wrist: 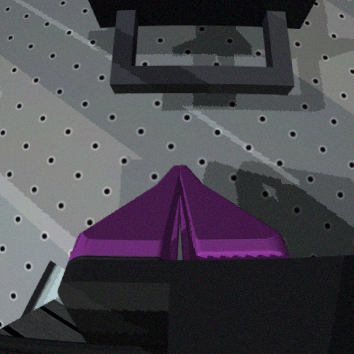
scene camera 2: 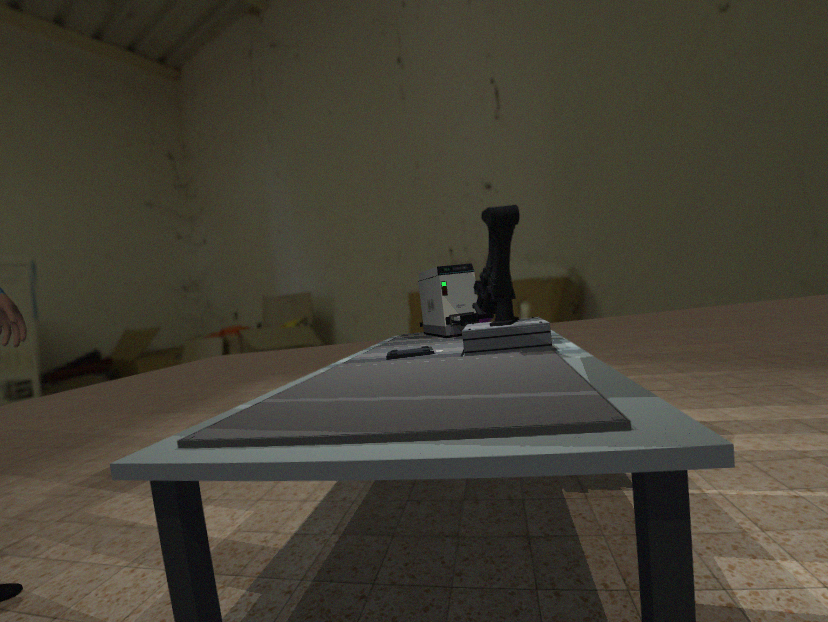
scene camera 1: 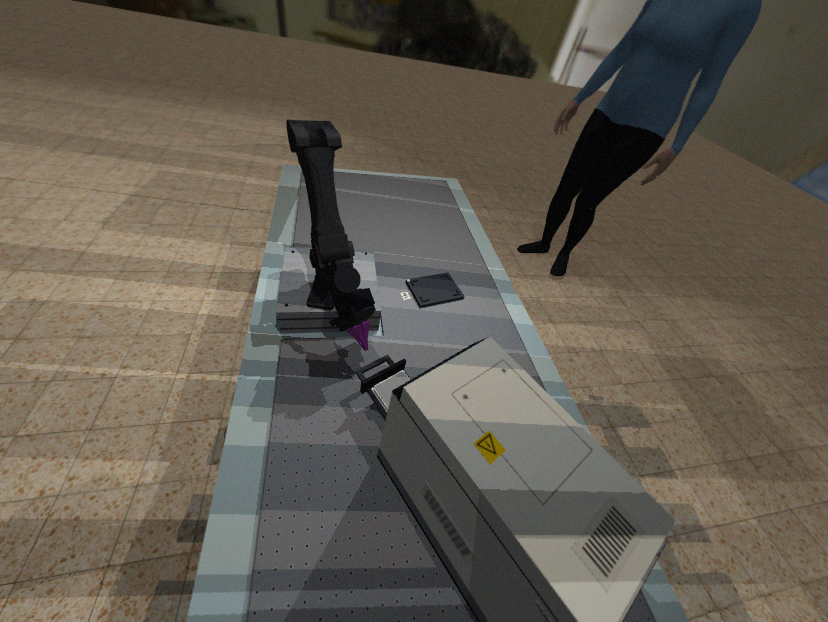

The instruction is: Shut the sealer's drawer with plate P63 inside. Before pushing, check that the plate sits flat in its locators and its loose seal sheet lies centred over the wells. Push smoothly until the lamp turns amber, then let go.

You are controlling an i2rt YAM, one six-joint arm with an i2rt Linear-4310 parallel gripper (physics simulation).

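Pixels of known places: gripper, fingertip midpoint: (wrist: 179,176) (scene camera 1: 366,350); arm's base at its link origin: (scene camera 2: 505,322) (scene camera 1: 327,282).
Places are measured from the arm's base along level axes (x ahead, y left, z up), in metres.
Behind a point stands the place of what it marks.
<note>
The sealer (scene camera 1: 535,461) @(x 0.380, y -0.527, z 0.259 m) (scene camera 2: 455,294) @(x 0.281, y -0.363, z 0.121 m) is a pale box with a green-lit lamp (scene camera 2: 443,284) @(x 0.322, y -0.328, z 0.173 m) on its front. Its drawer (scene camera 1: 390,391) @(x 0.206, y -0.325, z 0.018 m) stands partly out, with a dark front panel and a U-shaped handle (scene camera 1: 374,370) (wrist: 200,77). A pale surface shows in the drawer between the front panel and the housing; plate P63, its locators and its seal sheet cannot be made out. My gripper (scene camera 1: 366,348) @(x 0.138, y -0.201, z -0.016 m) (wrist: 179,176) @(x 0.138, y -0.201, z -0.016 m) is shut and empty, purple fingertips together. In the wrist view the tips are apart from the handle bar, with perforated table top between them.
A flat black tray-like holder (scene camera 1: 435,289) @(x 0.327, y 0.106, z -0.063 m) (scene camera 2: 410,352) @(x 0.309, y 0.147, z -0.063 m) lies on the table beside the arm's base, with a small white label (scene camera 1: 405,295) @(x 0.230, y 0.070, z -0.075 m) next to it. The arm stands on a raised grey base block (scene camera 2: 506,336) @(x -0.028, y 0.157, z -0.030 m). A person (scene camera 1: 642,87) in blue stands beyond the table's edge.
</note>
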